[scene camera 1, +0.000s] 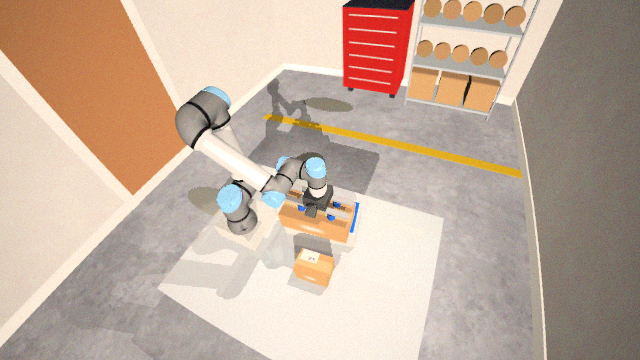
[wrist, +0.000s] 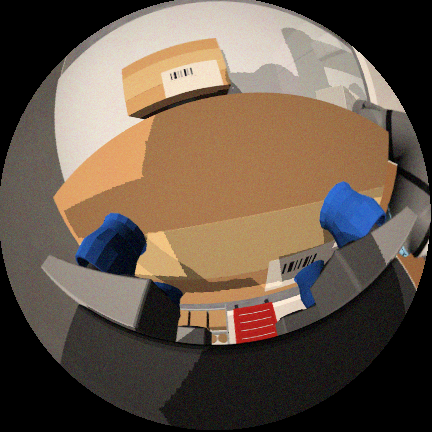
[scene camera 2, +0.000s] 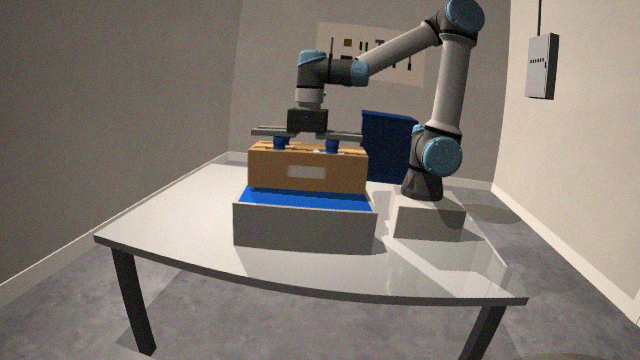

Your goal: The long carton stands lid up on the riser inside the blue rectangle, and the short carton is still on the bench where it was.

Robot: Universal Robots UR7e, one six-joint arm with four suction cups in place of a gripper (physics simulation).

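Places are measured from the arm's base along level axes (x ahead, y left, z up), in metres.
Pixels of known places: hand, its tool point: (wrist: 236,252); arm's base, origin of its link: (scene camera 1: 243,221) (scene camera 2: 421,194).
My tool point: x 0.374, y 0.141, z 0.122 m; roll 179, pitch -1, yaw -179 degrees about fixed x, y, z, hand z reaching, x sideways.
For each thing: its top centre in the pictures, then the offset to it from my tool point. Level surfaces: height alone.
- long carton, centre of its top: (wrist: 250,256) (scene camera 2: 309,146) (scene camera 1: 316,207) dx -0.006, dy -0.015, dz +0.017 m
- riser, centre of its top: (scene camera 2: 305,195) (scene camera 1: 323,211) dx -0.013, dy +0.053, dz -0.104 m
- rectangle, centre of its top: (scene camera 2: 305,195) (scene camera 1: 323,211) dx -0.013, dy +0.053, dz -0.104 m
- short carton, centre of its top: (wrist: 168,68) (scene camera 1: 313,263) dx +0.050, dy -0.206, dz -0.124 m
- bench, height of its surface: dz -0.224 m
The long carton (scene camera 1: 312,226) (scene camera 2: 270,167) (wrist: 250,145) is upright, its taped and labelled lid facing up. It is over the riser (scene camera 2: 305,227), on it or very slightly above it; the frames do not settle which. Blue of the rectangle (scene camera 1: 355,217) (scene camera 2: 305,201) shows beside the carton in both scene views. My gripper (scene camera 1: 317,210) (scene camera 2: 306,145) (wrist: 232,240) has its blue suction cups against the lid and is shut on the long carton. The short carton (scene camera 1: 314,270) (wrist: 145,85) stands on the bench (scene camera 1: 390,280) (scene camera 2: 175,215), apart from the riser; scene camera 2 does not show it.
The arm's base block (scene camera 2: 425,222) stands on the bench beside the riser. A red drawer cabinet (scene camera 1: 372,50) (wrist: 255,322) and a shelf rack (scene camera 1: 470,62) stand by the far wall. A dark blue cabinet (scene camera 2: 387,147) is behind the bench in scene camera 2.
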